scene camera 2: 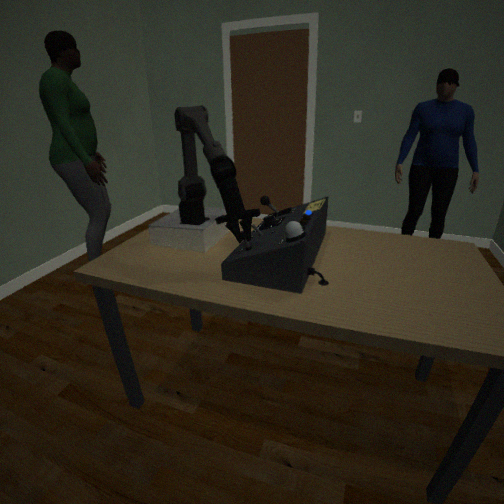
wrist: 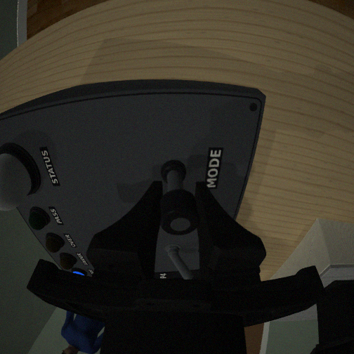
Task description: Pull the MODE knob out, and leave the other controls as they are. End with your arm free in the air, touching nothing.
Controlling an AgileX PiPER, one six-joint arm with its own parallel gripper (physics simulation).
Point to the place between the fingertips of my gripper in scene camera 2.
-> At 245, 240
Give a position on a dark sloped control panel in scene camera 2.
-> At 281, 257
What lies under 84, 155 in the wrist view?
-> A dark sloped control panel.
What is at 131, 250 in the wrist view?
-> My gripper.
